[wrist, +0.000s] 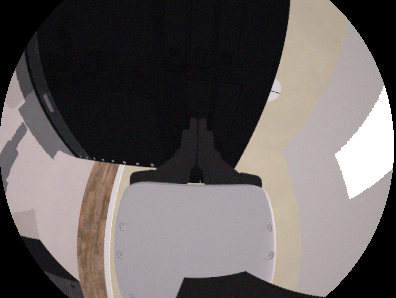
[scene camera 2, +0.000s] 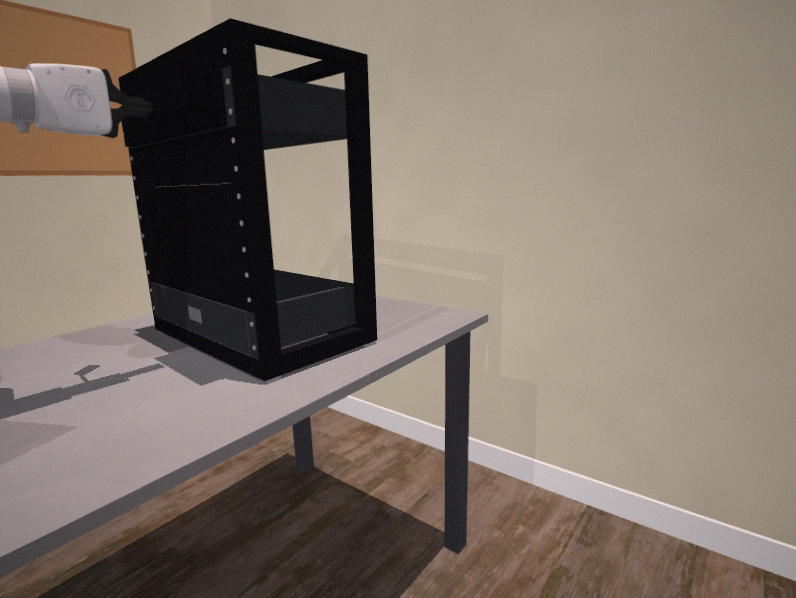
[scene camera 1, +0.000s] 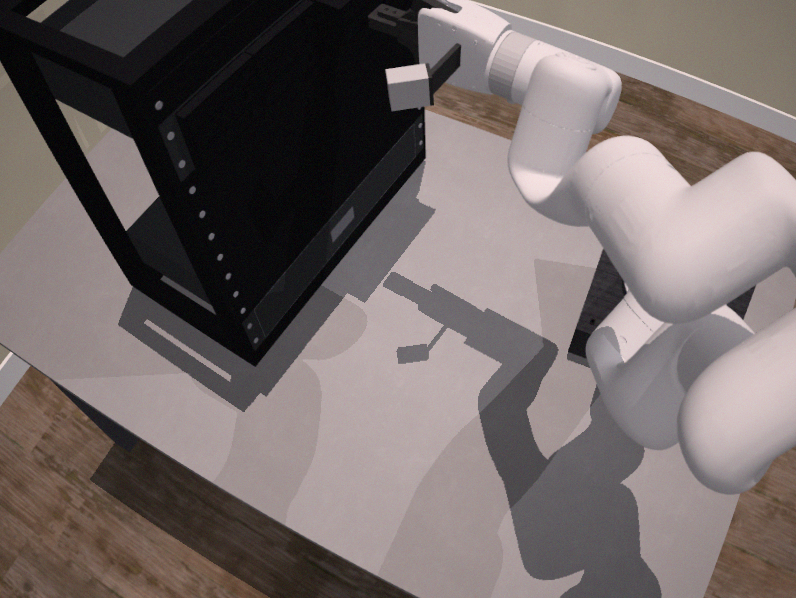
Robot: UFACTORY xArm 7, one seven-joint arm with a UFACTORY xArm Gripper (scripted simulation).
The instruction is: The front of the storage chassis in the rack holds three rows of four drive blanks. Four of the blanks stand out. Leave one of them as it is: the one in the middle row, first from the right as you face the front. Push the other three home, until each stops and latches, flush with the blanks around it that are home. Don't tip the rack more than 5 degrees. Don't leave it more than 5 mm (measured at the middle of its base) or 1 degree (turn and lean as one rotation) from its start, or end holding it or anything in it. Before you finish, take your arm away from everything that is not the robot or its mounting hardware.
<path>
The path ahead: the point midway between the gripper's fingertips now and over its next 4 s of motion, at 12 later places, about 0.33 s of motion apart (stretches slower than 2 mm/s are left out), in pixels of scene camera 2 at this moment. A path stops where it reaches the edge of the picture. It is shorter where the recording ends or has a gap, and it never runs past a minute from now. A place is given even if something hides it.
The gripper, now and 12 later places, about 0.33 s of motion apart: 149,108; 153,108; 156,109; 160,109; 161,109; 165,109; 168,110; 168,110; 169,110; 170,110; 172,110; 173,110; 174,110
</path>
